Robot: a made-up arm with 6 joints.
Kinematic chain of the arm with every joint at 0, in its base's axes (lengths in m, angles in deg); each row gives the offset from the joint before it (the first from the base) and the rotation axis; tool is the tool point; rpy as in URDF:
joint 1: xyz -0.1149 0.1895 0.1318 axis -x
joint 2: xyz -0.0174 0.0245 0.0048 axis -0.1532 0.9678 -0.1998
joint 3: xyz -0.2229 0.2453 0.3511 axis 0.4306 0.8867 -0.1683
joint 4: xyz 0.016 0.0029 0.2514 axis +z
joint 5: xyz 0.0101 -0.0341 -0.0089 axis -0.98 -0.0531 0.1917
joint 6: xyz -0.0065 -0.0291 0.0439 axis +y
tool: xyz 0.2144 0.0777 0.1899 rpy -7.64 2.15 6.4
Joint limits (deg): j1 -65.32..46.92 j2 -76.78..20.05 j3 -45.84..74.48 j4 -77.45..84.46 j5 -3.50..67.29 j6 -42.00..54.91
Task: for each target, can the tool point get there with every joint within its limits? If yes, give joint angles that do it. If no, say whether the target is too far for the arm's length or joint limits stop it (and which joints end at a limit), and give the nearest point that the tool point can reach.
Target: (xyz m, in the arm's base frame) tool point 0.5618 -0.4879 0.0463
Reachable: no: joint limits stop it (at a limit: joint 1, joint 2, joint 4, joint 5) | nearest point 0.2390 -0.2692 0.2965 | short by 0.463 m
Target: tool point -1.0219 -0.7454 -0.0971
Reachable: no: too far | nearest point -0.8001 -0.2912 0.2126 | short by 0.593 m
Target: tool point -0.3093 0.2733 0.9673
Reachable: yes | joints -29.71 -9.62 10.04 57.04 17.90 27.54
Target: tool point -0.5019 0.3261 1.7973
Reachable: no: too far | nearest point -0.3613 0.2749 1.1729 | short by 0.642 m
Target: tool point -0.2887 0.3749 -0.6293
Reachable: no: joint limits stop it (at a limit: joint 2, joint 3, joint 4, joint 5) | nearest point -0.7352 0.3168 -0.3907 | short by 0.510 m
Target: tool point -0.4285 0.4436 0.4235
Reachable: yes | joints 22.04 -64.74 44.89 -5.24 26.78 31.61
